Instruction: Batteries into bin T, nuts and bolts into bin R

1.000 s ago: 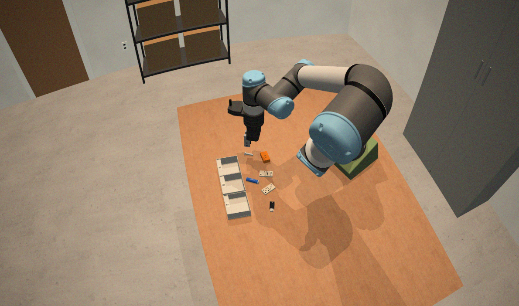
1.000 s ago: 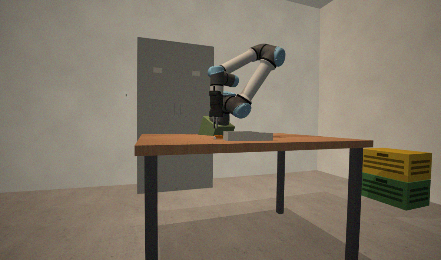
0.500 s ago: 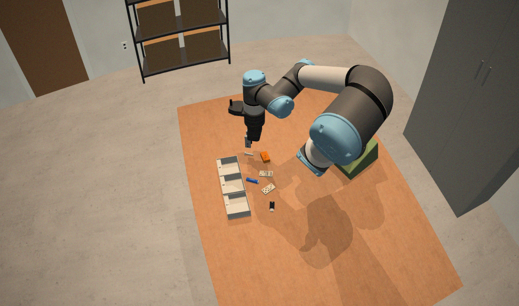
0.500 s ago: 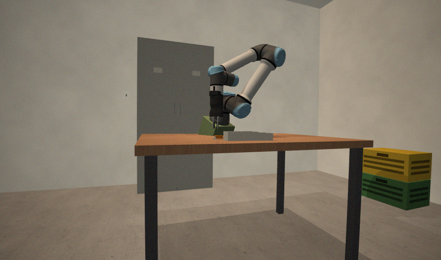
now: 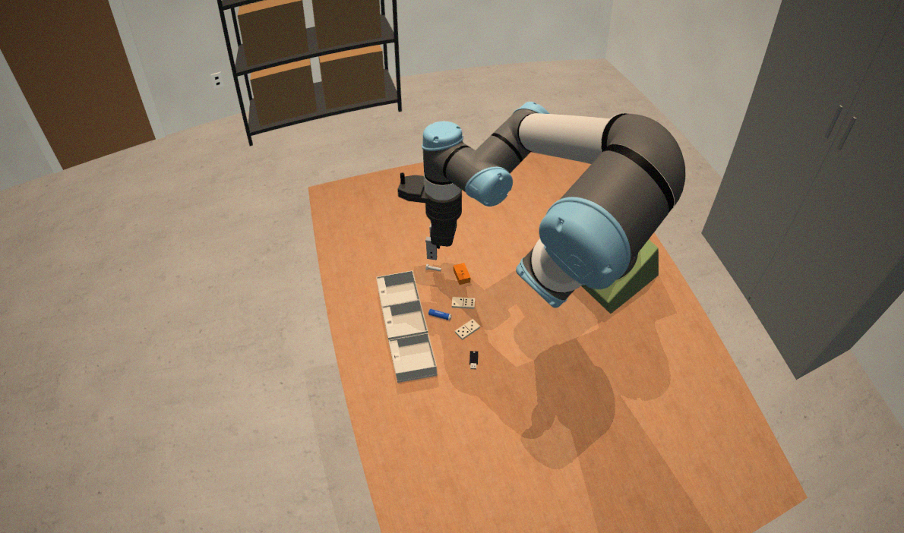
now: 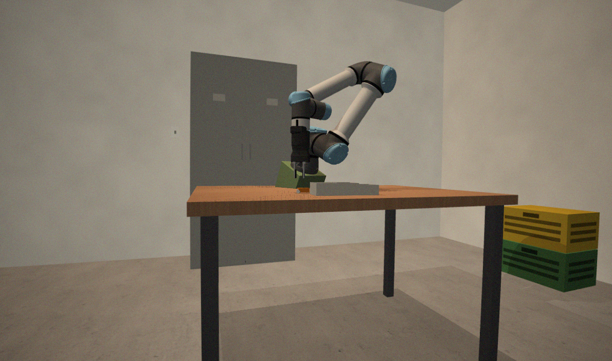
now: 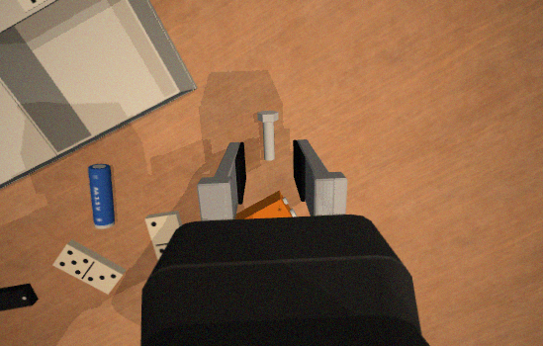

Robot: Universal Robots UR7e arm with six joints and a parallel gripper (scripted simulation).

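Right now my hand is 1 cm short of the grey bolt, 1 cm to the left of it and 7 cm above it. Round my hand: blue cylindrical battery (4 cm ahead, 13 cm to the left, 7 cm below); then orange 9 V battery (5 cm behind, 3 cm to the left, 7 cm below); then grey bin row (13 cm ahead, 13 cm to the left, 6 cm below).
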